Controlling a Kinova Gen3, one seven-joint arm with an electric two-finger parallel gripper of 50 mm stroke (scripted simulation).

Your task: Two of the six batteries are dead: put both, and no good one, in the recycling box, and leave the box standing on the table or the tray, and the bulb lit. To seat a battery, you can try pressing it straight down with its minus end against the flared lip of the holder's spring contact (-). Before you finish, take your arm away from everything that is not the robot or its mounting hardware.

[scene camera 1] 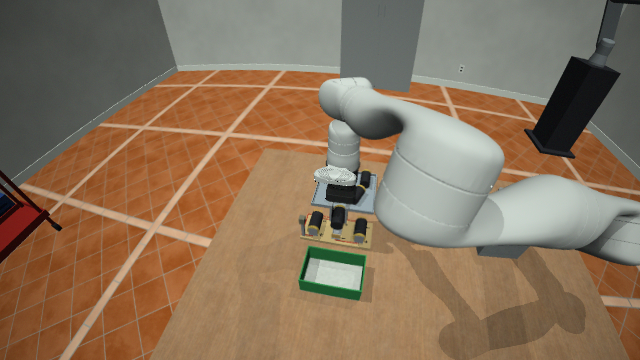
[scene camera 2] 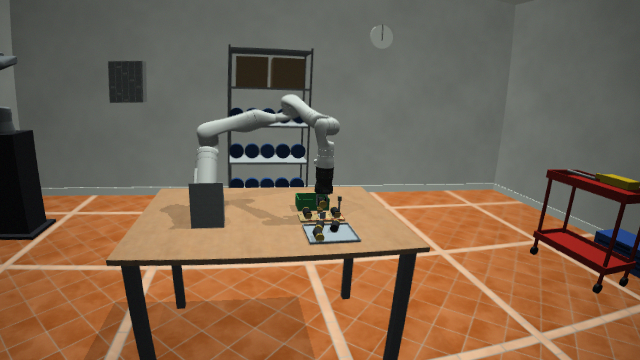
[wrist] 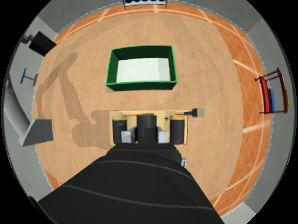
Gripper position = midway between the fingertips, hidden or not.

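Note:
The wrist view shows my gripper (wrist: 147, 132). Scene camera 1 shows a grey tray (scene camera 1: 366, 204), and scene camera 2 shows the grey tray (scene camera 2: 345, 231) too.

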